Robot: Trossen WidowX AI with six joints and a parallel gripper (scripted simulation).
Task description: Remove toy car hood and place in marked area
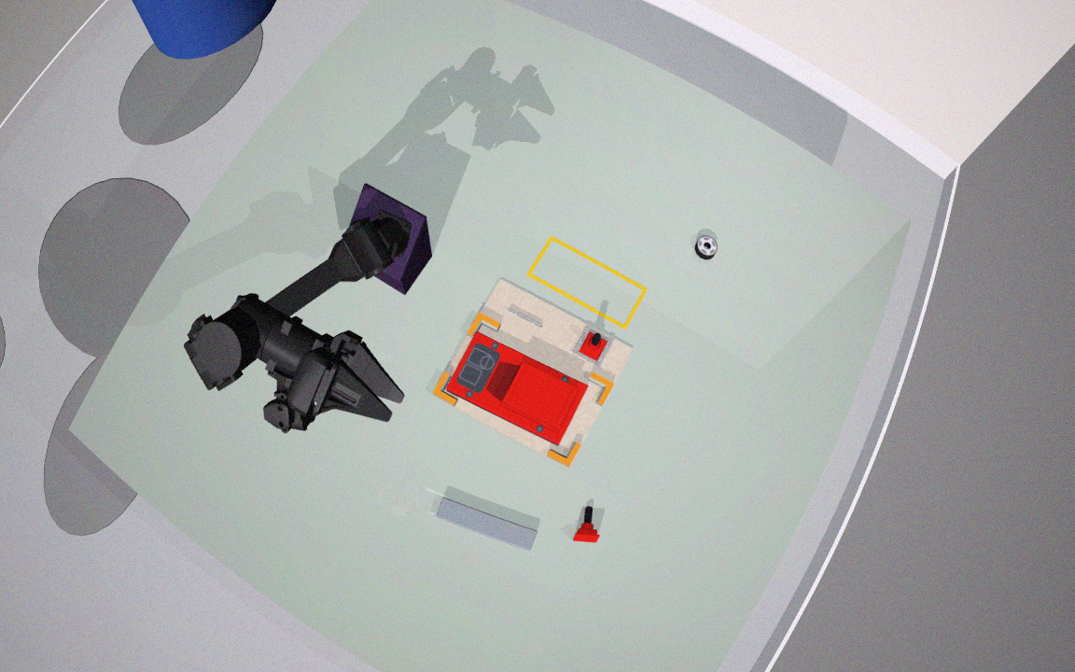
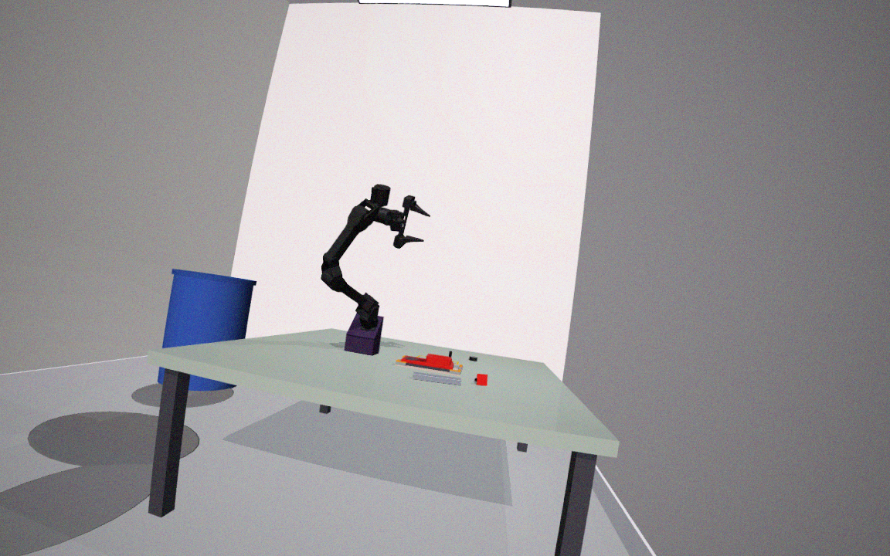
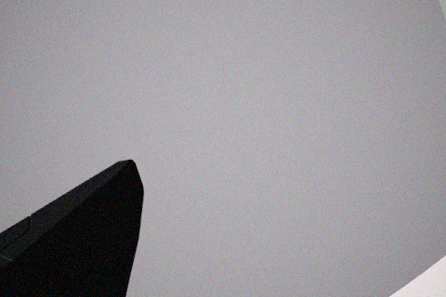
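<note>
Now: the red hood 47 cm below my gripper tip, 19 cm to the left of it and 9 cm ahead of it. Round my gripper tip: small wheel: 58 cm to the left, 50 cm below, 23 cm ahead.
</note>
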